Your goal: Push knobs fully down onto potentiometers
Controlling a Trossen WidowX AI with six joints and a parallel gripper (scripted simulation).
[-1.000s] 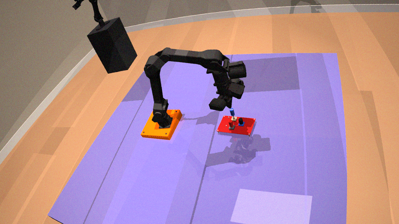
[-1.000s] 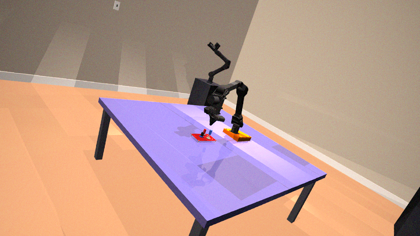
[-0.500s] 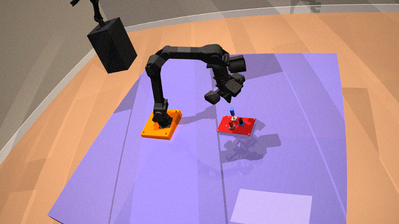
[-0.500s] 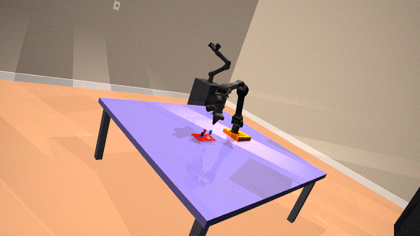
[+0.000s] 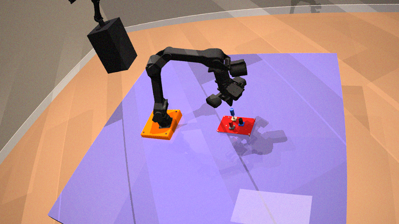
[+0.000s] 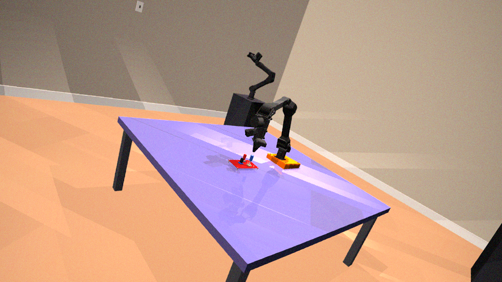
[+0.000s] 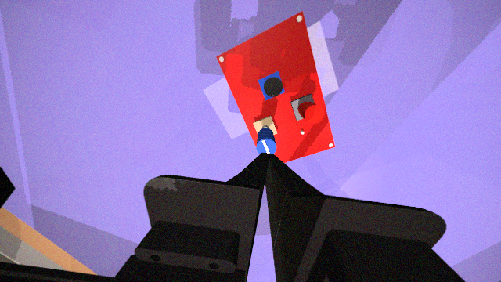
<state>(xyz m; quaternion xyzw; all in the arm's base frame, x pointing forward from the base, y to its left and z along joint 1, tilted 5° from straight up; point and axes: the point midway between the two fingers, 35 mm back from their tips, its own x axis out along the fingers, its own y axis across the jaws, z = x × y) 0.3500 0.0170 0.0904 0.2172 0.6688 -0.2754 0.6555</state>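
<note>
The potentiometer with blue knob is 60 mm below my gripper tip. Round my gripper tip: grey potentiometer: 70 mm below, 50 mm to the right, 10 mm behind.
</note>
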